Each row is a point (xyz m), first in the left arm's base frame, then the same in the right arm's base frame.
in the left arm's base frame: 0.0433 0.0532 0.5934
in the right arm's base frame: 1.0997 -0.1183 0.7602
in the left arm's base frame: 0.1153 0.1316 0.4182
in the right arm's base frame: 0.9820 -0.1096 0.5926
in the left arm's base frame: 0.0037 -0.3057 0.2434
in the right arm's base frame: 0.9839 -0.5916 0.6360
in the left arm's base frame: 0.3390 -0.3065 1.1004
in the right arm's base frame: 1.7792 -0.1815 0.8509
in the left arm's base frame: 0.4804 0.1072 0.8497
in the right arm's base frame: 1.5024 0.1069 0.5439
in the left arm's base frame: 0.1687 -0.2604 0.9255
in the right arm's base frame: 1.5402 -0.2404 0.8845
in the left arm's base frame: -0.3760 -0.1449 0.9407
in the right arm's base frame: 1.1969 -0.2181 1.3226
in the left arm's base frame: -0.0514 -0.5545 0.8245
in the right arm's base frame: 1.4721 -0.5810 1.0411
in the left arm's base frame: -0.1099 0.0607 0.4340
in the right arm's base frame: 0.8979 -0.2026 0.7932
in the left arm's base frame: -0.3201 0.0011 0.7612
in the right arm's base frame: 1.0380 -0.1532 1.1575
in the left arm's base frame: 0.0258 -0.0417 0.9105
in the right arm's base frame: 1.3556 -0.0739 0.9661
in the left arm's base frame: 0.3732 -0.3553 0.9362
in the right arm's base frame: 1.7029 -0.2881 0.7355
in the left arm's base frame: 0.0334 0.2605 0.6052
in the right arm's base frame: 1.0134 0.0705 0.7502
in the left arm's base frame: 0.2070 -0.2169 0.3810
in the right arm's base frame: 1.1568 -0.4222 0.5383
